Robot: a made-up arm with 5 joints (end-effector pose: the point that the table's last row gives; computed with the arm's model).
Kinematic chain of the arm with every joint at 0, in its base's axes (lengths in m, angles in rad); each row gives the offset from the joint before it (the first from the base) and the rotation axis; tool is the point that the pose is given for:
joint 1: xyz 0 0 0.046 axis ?
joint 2: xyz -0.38 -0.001 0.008 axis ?
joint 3: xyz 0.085 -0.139 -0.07 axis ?
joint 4: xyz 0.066 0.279 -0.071 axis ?
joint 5: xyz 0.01 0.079 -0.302 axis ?
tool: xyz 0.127 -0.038 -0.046
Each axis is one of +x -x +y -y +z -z.
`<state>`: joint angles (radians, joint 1 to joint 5).
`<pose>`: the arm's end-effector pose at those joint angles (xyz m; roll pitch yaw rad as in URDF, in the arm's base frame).
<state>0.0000 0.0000 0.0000 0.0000 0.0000</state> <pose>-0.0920 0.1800 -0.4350 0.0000 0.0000 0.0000</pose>
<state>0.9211 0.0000 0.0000 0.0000 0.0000</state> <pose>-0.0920 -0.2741 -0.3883 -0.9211 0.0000 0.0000</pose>
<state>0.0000 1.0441 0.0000 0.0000 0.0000</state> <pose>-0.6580 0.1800 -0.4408 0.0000 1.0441 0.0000</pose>
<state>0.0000 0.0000 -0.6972 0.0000 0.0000</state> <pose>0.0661 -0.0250 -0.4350 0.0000 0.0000 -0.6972</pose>
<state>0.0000 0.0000 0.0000 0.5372 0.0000</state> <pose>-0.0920 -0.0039 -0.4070 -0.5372 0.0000 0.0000</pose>
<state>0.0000 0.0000 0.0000 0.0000 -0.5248</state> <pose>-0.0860 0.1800 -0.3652 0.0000 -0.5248 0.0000</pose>
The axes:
joint 1: -x
joint 2: +y
joint 3: +z
joint 4: -x
joint 5: +y

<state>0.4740 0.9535 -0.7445 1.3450 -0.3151</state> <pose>-0.4486 -0.4076 -0.1119 -2.2781 0.4416 -0.8746</pose>
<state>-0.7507 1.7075 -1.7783 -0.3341 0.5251</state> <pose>-0.9530 -0.0069 -0.5215 -1.6903 0.5715 -2.1591</pose>
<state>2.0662 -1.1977 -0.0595 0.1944 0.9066</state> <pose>0.2309 -0.0406 -0.0328 -2.1171 -0.0313 0.3456</pose>
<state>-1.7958 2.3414 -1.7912 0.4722 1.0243</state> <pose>-0.8958 -0.1953 -0.2716 -2.9880 0.6544 -1.8290</pose>
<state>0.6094 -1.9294 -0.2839 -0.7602 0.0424</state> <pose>-0.1865 0.5842 0.2998 -1.4357 -1.1100 2.3444</pose>
